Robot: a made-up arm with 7 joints.
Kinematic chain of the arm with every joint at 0, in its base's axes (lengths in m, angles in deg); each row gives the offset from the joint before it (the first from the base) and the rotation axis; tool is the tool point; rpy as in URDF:
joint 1: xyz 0 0 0.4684 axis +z
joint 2: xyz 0 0 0 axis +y
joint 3: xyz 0 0 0.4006 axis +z
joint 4: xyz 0.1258 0 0 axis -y
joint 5: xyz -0.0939 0 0.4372 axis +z
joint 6: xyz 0 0 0 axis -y
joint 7: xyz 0.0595 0 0 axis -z
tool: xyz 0 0 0 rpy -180 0 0
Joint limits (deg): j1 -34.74..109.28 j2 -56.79..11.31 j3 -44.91..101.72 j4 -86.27..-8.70 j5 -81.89..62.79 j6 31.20..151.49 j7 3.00..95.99
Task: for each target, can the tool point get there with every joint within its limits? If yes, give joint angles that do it. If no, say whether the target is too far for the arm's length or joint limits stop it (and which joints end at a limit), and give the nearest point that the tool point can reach.
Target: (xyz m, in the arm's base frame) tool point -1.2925 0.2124 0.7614
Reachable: no: too far | nearest point -0.8287 0.1362 0.7885 | short by 0.471 m
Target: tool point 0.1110 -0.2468 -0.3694
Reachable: no: joint limits stop it (at a limit: joint 1, joint 2, joint 3, joint 4, joint 6) | nearest point -0.3727 -0.6572 0.6060 | short by 1.164 m
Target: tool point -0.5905 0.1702 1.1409
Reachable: yes | joints -2.05 -45.32 62.91 -19.41 -21.35 135.14 77.44
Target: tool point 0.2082 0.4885 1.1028
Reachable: yes | joints -13.33 -16.91 63.74 -77.16 -27.74 66.32 75.62
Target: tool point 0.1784 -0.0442 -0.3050
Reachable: no: joint limits stop it (at a limit: joint 2, joint 4, joint 6) | nearest point 0.6518 -0.1615 0.8174 | short by 1.224 m
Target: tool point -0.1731 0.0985 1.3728
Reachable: yes | joints 75.49 -9.59 41.94 -29.50 -37.13 102.91 11.24
